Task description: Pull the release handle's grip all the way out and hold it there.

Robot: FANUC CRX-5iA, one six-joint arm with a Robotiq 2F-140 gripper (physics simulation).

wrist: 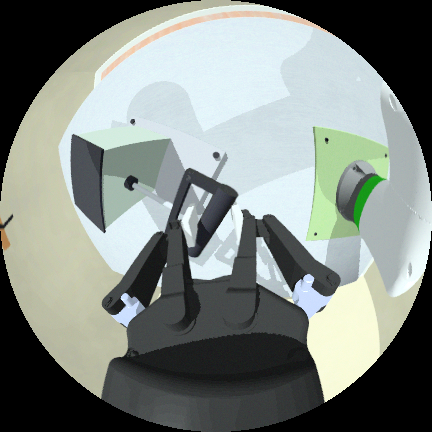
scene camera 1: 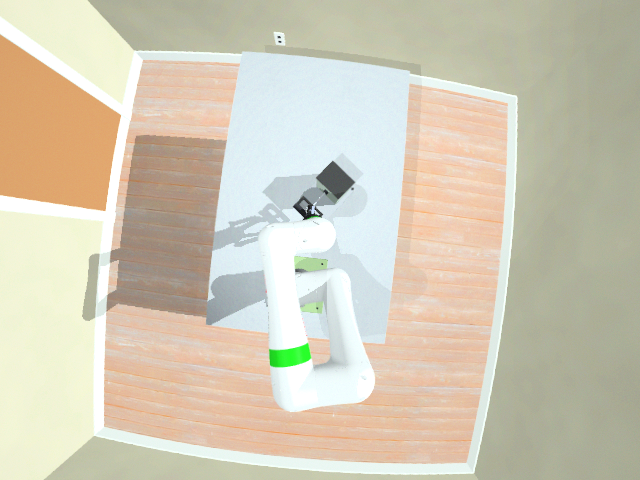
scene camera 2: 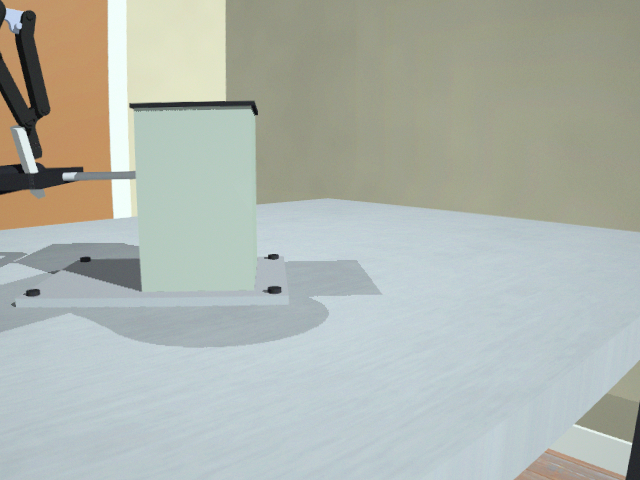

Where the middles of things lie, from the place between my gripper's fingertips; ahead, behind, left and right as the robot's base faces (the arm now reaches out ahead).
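Scene:
The bolted base plate [scene camera 2: 87,282] is ahead of my hand by 140 mm, and, counted from my hand again, the plate is 50 mm to the right and sits 80 mm below.

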